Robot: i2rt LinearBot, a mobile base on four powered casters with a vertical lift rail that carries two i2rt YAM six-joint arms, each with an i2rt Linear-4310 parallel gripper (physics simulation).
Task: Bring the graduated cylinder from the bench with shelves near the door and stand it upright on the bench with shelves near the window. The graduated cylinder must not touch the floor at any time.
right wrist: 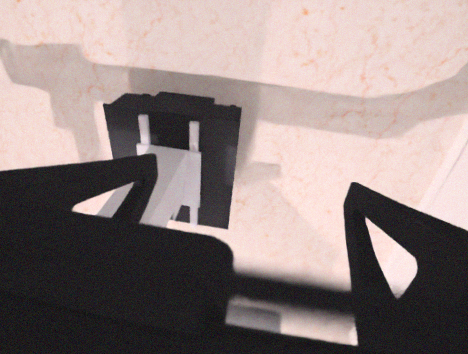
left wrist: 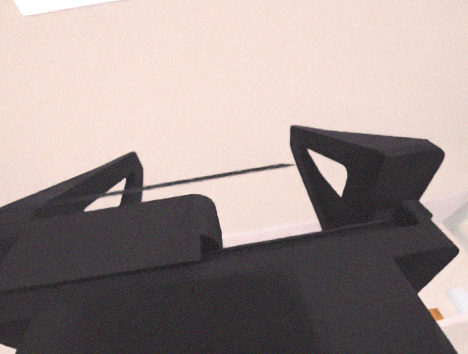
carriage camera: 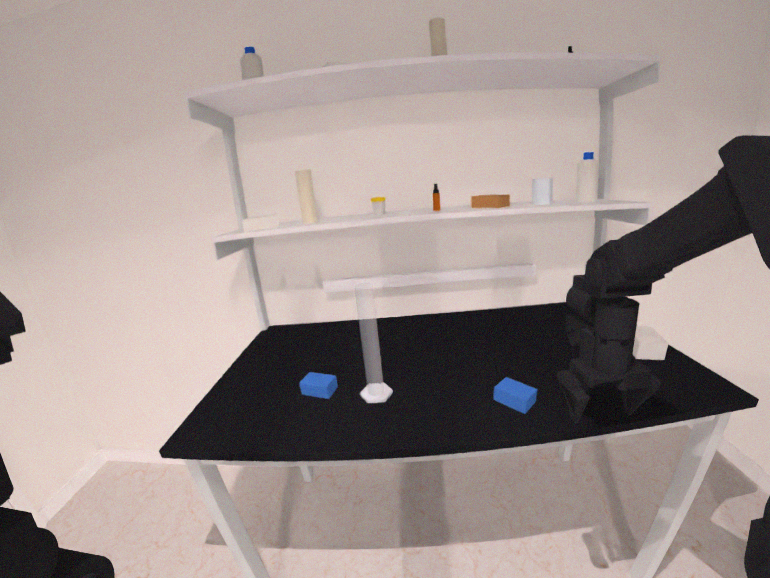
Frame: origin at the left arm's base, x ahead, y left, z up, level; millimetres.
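Where they show: left gripper, fingertip midpoint: [left wrist: 214, 147]; right gripper, fingertip midpoint: [right wrist: 250, 178] [carriage camera: 600, 417].
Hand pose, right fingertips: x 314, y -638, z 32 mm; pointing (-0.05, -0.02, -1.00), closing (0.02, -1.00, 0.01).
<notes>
Things, the pixels of their centre, and the offset from my right fingertips. Level surfaces: height alone.
- graduated cylinder, body centre: [carriage camera: 370, 343] 335 mm ahead, 414 mm left, 2 mm down
- black bench top, its level: 163 mm down
- white box, body centre: [carriage camera: 643, 342] 446 mm ahead, 451 mm right, 134 mm down
- top shelf, its level: 732 mm up
The graduated cylinder [carriage camera: 370, 348], clear with a white hexagonal foot, stands upright on the black bench top [carriage camera: 447, 429], between two blue blocks. My right gripper [carriage camera: 603, 415] [right wrist: 250, 178] is open and empty. It points down, to the right of the cylinder and of the right-hand blue block in the carriage view; floor shows below its fingers in the right wrist view. My left gripper [left wrist: 214, 147] is open and empty in the left wrist view, with plain wall beyond it. Black arm parts show at the carriage view's left edge. Neither door nor window is recognisable.
Blue blocks [carriage camera: 318, 385] [carriage camera: 514, 395] lie either side of the cylinder. A white box [carriage camera: 650, 345] stands behind my right gripper. The middle shelf [carriage camera: 460, 214] and top shelf [carriage camera: 497, 71] hold bottles and other items. A dark block with pale bars [right wrist: 215, 175] shows low in the right wrist view.
</notes>
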